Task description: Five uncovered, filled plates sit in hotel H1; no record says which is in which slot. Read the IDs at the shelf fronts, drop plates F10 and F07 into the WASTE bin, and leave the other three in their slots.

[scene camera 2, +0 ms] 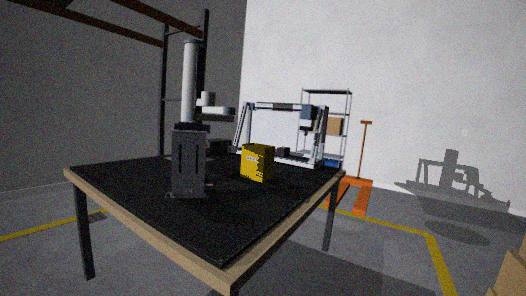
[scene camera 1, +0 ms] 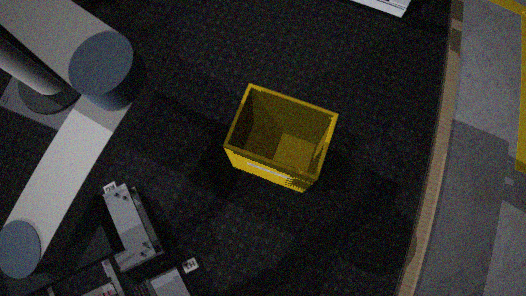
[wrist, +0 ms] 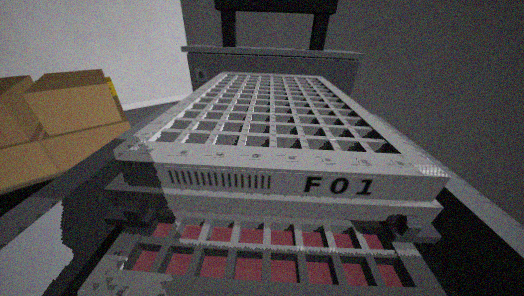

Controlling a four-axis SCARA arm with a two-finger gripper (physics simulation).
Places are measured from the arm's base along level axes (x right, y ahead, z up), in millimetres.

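Pixels of known places: gripper, between the fingertips: (wrist: 269,125).
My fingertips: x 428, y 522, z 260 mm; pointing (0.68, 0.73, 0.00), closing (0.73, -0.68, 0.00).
Note:
Behind a point stands the place of what it marks.
The yellow WASTE bin (scene camera 1: 265,170) {x 86, y 639, z 135 mm} (scene camera 2: 257,162) {x 86, y 683, z 123 mm} stands upright on the dark table mat; no plate shows inside it in scene camera 1. Part of hotel H1 (scene camera 1: 170,286) {x 377, y 524, z 21 mm} shows at the bottom left of scene camera 1. In the wrist view a plate (wrist: 285,182) {x 388, y 474, z 275 mm} reads F01 on its front and lies level on a shelf. Below it, nearer the camera, a plate with red-filled wells (wrist: 267,248) {x 382, y 471, z 256 mm} sticks out in front; its ID is out of view. My gripper is shut on this red-filled plate; its fingertips are hidden. F10 and F07 are not readable here.
The grey RG stand (scene camera 1: 127,215) {x 262, y 397, z 73 mm} is beside the hotel, under the reach of the arm (scene camera 1: 65,170) {x 205, y 427, z 372 mm}. A white gantry frame (scene camera 2: 282,106) {x -623, y 456, z 489 mm} stands behind the bin. Cardboard boxes (wrist: 75,105) show at the left of the wrist view. The table's wooden edge (scene camera 1: 431,190) {x -17, y 1028, z 0 mm} runs along the right.

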